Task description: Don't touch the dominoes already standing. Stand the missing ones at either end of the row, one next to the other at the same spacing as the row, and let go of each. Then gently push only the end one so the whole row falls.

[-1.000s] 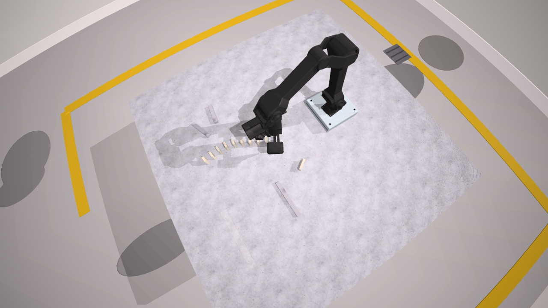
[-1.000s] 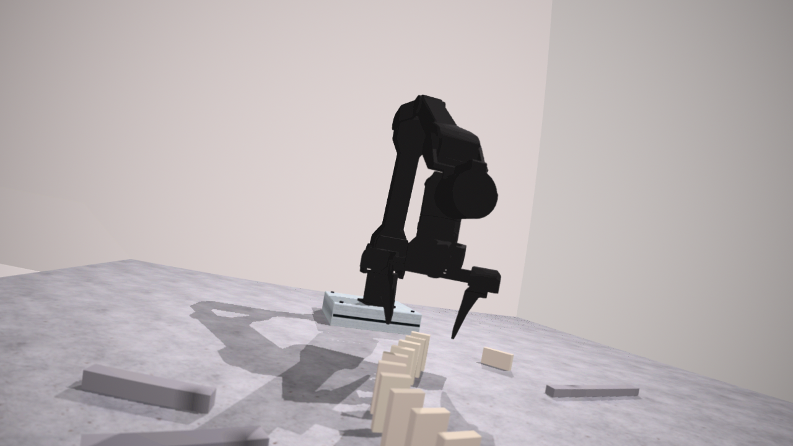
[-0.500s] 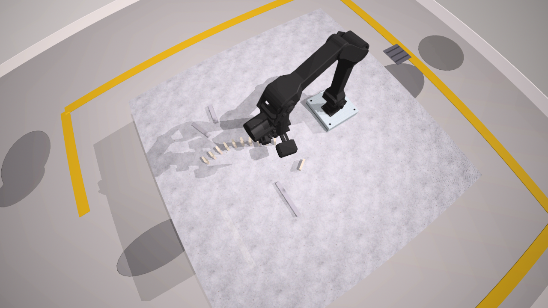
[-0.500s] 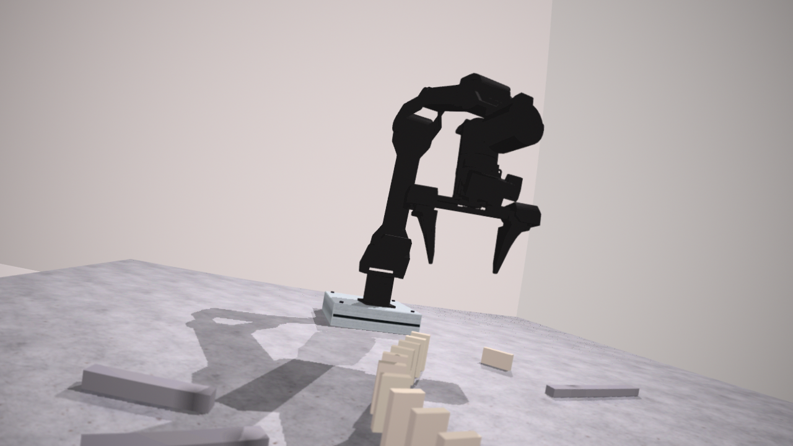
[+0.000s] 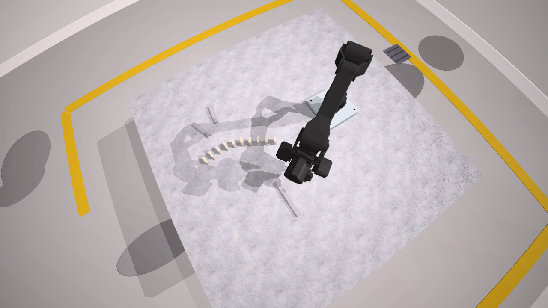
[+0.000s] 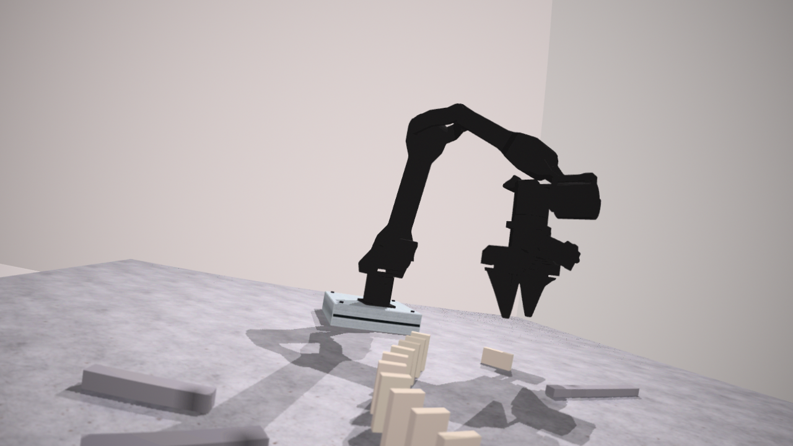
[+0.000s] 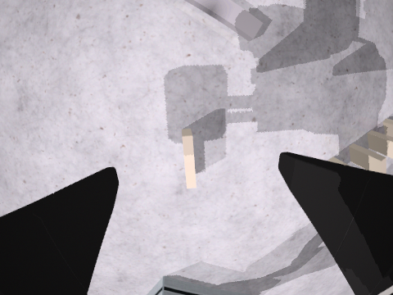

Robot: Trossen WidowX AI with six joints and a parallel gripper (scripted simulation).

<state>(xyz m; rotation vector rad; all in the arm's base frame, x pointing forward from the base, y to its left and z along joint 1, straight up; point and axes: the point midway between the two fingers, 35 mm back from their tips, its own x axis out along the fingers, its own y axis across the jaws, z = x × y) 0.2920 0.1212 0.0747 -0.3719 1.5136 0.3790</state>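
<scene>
Right now my gripper tip is 11 cm short of the grey bar, 7 cm to the right of it and 8 cm above it.
</scene>
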